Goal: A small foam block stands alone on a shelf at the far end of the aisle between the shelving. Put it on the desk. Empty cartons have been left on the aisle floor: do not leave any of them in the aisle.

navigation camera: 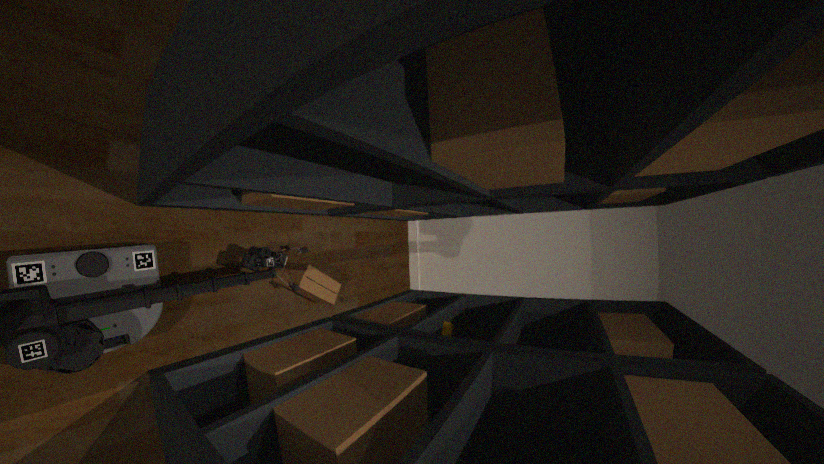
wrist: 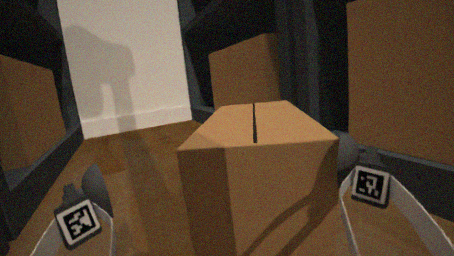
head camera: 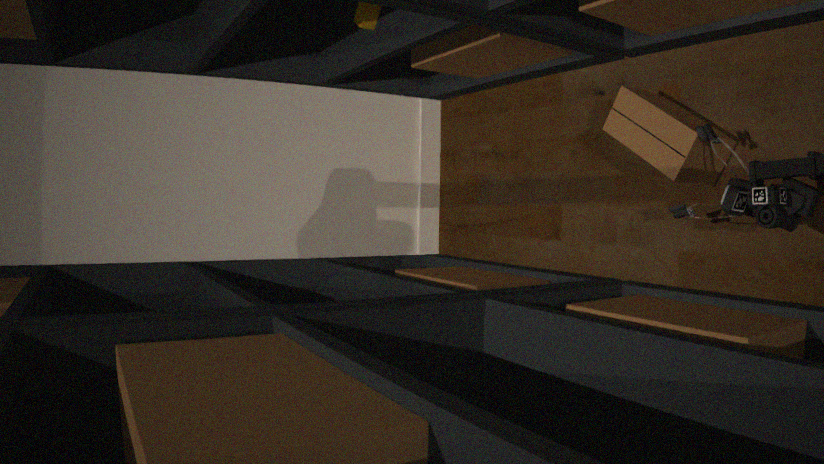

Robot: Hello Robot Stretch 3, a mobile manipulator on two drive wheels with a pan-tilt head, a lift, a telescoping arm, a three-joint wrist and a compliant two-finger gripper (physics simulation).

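Frame: origin at the robot's base, x left, y back, z up, level; millimetres.
Seen in the pictures: gripper, fingertip midpoint: point(navigation camera: 303, 270) point(head camera: 684, 168); robot's base, origin of the base link: point(navigation camera: 93, 263).
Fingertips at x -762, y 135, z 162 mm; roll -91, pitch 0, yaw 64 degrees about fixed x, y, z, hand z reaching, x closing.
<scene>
Offsets run from my fingertips to a thing's middle.
The yellow foam block @[dx -733, dy +514, dz +394 mm] point(head camera: 366, 16) point(navigation camera: 447, 328) stands on a shelf in the far part of the shelving point(navigation camera: 487, 374), small and dim in the head and navigation views. A brown carton @[dx -85, dy +92, dz -72 mm] point(head camera: 648, 135) point(navigation camera: 320, 284) point(wrist: 280, 195) with a dark seam on top stands upright on the aisle floor, turned at an angle. My gripper point(head camera: 692, 172) point(navigation camera: 298, 268) point(wrist: 222, 168) is open at its near end. In the wrist view the right fingertip is close against the carton's right side, contact unclear; the left fingertip is apart from it. The desk does not show.
Shelving with large brown boxes point(head camera: 271, 391) point(navigation camera: 351, 397) point(wrist: 400, 75) lines both sides of the narrow aisle. A pale wall point(head camera: 230, 144) point(navigation camera: 518, 253) point(wrist: 150, 40) closes the far end. My base point(navigation camera: 63, 270) is behind the gripper, with the arm stretched out along the aisle.
</scene>
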